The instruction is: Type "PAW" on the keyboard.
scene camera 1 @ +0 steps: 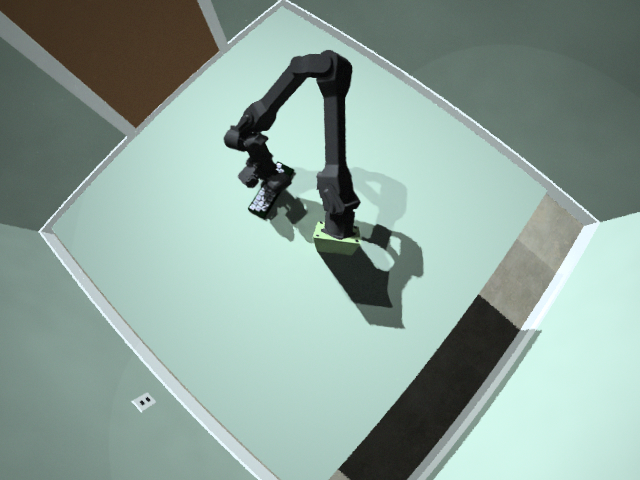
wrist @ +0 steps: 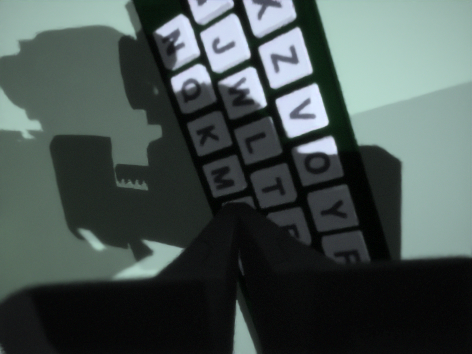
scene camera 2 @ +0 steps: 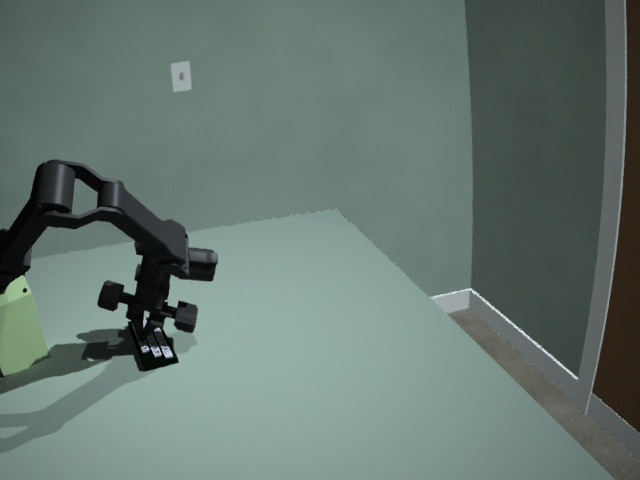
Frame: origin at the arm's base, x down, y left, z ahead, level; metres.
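Seen in the pictures: gripper, fingertip midpoint: point(wrist: 235, 212) point(scene camera 2: 141, 340); arm's base at its link origin: point(scene camera 1: 338, 232).
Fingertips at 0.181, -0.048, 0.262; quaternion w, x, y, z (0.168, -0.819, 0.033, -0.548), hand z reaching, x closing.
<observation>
Offsets run from my fingertips to a thing's top centre, as dx, dy, dz. Level surfaces: height alone.
The keyboard @[-0.003, +0.004, +0.020] point(scene camera 1: 264, 214) point(scene camera 2: 151, 365) point(wrist: 325, 75) is a narrow dark green board with three rows of white letter keys, lying on the table. My gripper point(scene camera 1: 266, 187) point(scene camera 2: 142, 337) point(wrist: 235, 212) is shut and empty, fingers pointing down over the keyboard. In the wrist view the tips cover most of a key just below the M key @[-0.003, +0.016, +0.000] point(wrist: 225, 176); its letter is hidden, and contact cannot be judged. The W key @[-0.003, +0.045, +0.017] point(wrist: 242, 94) shows in the middle row, partly shaded. A partly hidden key @[-0.003, -0.010, +0.020] point(wrist: 291, 227) lies right of the tips. The P and A keys cannot be identified.
The table @[dx +0.013] point(scene camera 1: 206, 310) point(scene camera 2: 336, 387) point(wrist: 425, 50) is pale green. The arm stands on a light green base block point(scene camera 1: 337, 244) point(scene camera 2: 23, 330) beside the keyboard. The gripper and arm cast shadows across the table and several keys.
</observation>
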